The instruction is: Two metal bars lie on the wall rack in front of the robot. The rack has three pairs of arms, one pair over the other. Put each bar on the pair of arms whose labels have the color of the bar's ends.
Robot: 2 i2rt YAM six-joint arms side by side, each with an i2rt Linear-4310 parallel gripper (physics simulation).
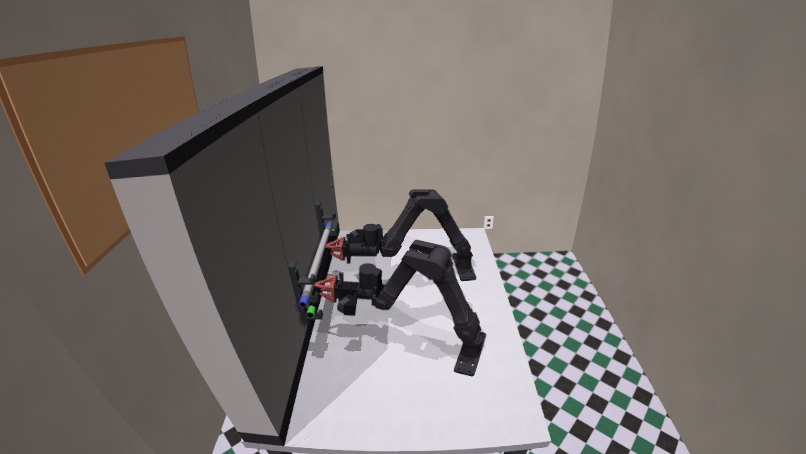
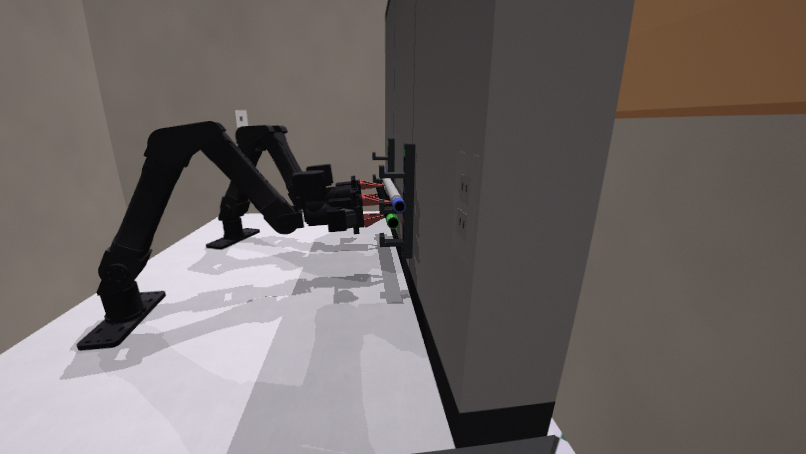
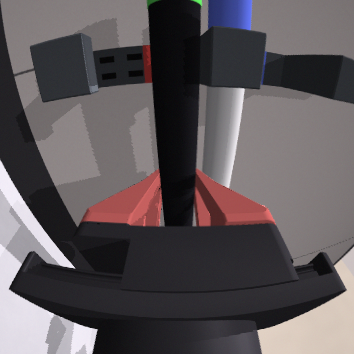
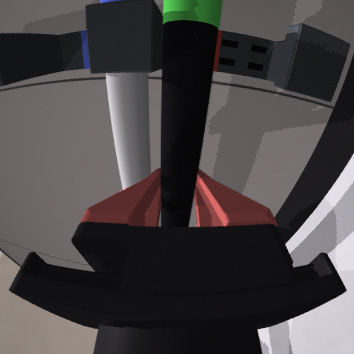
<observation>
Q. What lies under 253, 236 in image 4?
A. The right gripper.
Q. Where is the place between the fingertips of the right gripper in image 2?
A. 393, 207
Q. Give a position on a tall dark panel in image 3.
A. At 287, 153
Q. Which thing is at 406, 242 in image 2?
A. An upright rack rail.
</observation>
